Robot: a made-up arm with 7 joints.
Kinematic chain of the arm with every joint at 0, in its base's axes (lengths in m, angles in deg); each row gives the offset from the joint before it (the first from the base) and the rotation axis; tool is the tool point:
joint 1: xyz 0 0 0.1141 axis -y
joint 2: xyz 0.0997 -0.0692 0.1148 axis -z
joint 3: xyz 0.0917 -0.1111 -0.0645 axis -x
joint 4: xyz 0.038 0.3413 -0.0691 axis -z
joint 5: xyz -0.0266 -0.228 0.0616 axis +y
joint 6: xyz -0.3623 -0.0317 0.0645 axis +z
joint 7: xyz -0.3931 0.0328 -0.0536 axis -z
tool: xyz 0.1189 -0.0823 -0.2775
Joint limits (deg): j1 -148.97..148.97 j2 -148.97..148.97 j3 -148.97..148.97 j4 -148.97..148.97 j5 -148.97..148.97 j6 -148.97..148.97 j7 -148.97..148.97
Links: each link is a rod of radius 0.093 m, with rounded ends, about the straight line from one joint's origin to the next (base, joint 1, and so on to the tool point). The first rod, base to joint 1, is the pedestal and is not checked.
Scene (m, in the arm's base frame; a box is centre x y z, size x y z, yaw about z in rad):
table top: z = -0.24
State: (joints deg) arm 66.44 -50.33 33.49 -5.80 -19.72 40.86 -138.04
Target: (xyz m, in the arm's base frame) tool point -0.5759 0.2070 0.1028
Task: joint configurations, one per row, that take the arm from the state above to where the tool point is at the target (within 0.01 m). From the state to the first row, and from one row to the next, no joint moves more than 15 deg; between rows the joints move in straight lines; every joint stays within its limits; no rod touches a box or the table.
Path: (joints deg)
1: 70.22 -42.00 31.58 -10.88 -9.15 42.65 -136.40
2: 73.99 -33.66 29.67 -15.96 1.43 44.45 -134.75
3: 77.77 -25.33 27.76 -21.04 12.00 46.24 -133.11
4: 65.28 -15.89 36.77 -16.49 25.46 40.08 -133.49
5: 52.79 -6.46 45.78 -11.95 38.92 33.91 -133.87
6: 40.31 2.98 54.79 -7.41 52.38 27.75 -134.25

